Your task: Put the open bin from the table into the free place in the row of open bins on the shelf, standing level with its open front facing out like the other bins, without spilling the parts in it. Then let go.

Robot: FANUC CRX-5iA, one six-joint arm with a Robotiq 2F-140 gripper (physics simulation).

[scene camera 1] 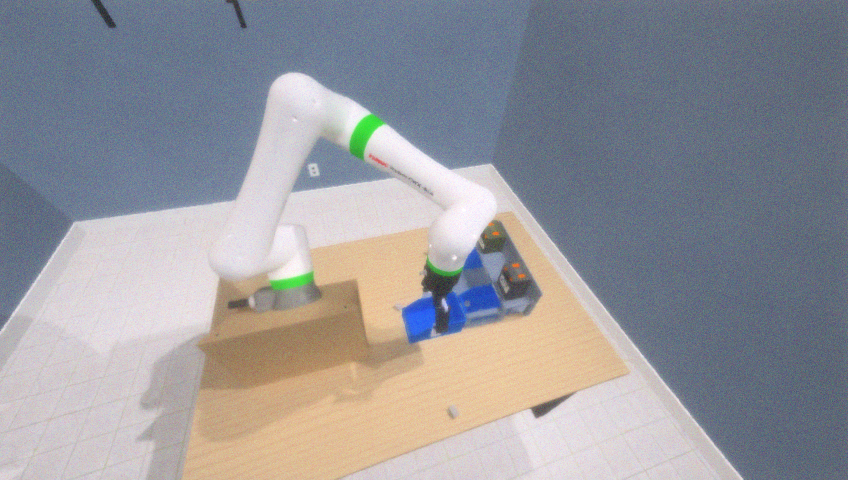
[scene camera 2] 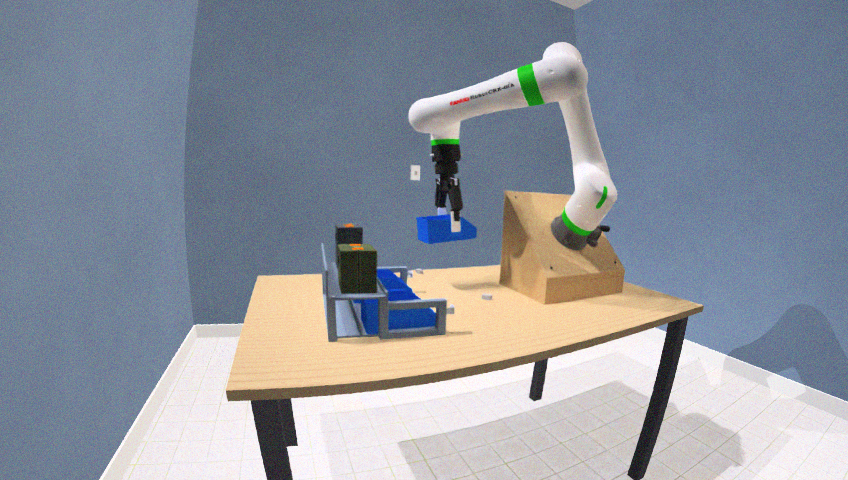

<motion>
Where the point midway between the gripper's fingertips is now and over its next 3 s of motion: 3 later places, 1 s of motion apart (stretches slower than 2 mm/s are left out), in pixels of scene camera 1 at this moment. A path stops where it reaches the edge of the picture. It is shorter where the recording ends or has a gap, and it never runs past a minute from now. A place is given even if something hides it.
The gripper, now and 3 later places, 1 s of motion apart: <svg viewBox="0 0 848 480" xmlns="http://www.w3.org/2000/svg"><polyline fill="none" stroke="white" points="429,319 446,283 460,252 459,261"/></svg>
</motion>
